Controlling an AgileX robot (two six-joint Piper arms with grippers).
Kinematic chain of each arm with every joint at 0, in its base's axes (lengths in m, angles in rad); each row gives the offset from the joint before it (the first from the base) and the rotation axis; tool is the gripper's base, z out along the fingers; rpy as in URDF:
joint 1: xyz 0 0 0.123 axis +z
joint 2: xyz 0 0 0 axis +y
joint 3: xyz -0.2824 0 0.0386 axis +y
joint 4: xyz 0.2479 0 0.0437 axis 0.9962 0 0.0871
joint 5: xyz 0 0 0 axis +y
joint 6: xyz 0.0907 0 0.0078 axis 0.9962 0 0.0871
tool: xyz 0 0 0 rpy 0 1.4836 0
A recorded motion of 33 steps. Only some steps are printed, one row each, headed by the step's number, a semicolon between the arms.
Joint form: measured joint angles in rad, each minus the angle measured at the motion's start. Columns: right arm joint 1, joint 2, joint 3, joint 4, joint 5, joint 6; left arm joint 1, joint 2, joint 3, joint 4, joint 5, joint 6.
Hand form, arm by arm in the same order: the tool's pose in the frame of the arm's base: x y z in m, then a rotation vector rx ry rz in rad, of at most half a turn. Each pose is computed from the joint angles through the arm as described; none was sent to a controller.
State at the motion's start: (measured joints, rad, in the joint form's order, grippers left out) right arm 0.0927 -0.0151 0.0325 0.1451 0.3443 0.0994; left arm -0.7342 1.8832 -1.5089 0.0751 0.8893 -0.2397
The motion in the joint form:
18: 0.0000 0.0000 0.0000 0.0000 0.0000 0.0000; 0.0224 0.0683 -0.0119 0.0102 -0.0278 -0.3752
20: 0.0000 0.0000 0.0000 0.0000 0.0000 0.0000; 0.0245 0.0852 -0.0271 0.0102 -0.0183 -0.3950
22: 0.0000 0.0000 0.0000 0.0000 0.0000 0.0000; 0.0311 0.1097 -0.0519 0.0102 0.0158 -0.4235
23: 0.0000 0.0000 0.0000 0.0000 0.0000 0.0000; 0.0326 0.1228 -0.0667 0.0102 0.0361 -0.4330
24: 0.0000 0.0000 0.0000 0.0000 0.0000 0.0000; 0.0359 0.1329 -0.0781 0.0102 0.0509 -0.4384
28: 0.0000 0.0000 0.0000 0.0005 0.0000 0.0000; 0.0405 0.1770 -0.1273 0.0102 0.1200 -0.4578
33: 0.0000 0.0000 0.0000 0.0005 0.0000 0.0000; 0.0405 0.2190 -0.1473 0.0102 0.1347 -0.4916
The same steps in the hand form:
18: 0.0526 0.0094 0.1722 0.0983 1.8478 0.2747; 0.3194 -0.2678 0.2222 0.1964 2.7915 -0.2359
20: 0.0526 0.0094 0.1722 0.0983 1.8478 0.2747; 0.3224 -0.2691 0.2190 0.1660 2.8041 -0.2308
22: 0.0526 0.0094 0.1722 0.0983 1.8478 0.2747; 0.3266 -0.2688 0.2145 0.1160 2.8360 -0.2066
23: 0.0526 0.0094 0.1722 0.0983 1.8478 0.2747; 0.3284 -0.2693 0.2124 0.0997 2.8524 -0.1918
24: 0.0526 0.0094 0.1722 0.0983 1.8478 0.2747; 0.3303 -0.2691 0.2108 0.0867 2.8639 -0.1801
28: 0.0526 0.0094 0.1722 0.0986 1.8478 0.2751; 0.3356 -0.2705 0.2034 0.0488 2.9169 -0.1243
33: 0.0526 0.0094 0.1722 0.0986 1.8478 0.2751; 0.3394 -0.2736 0.1902 -0.0001 2.9477 -0.0957

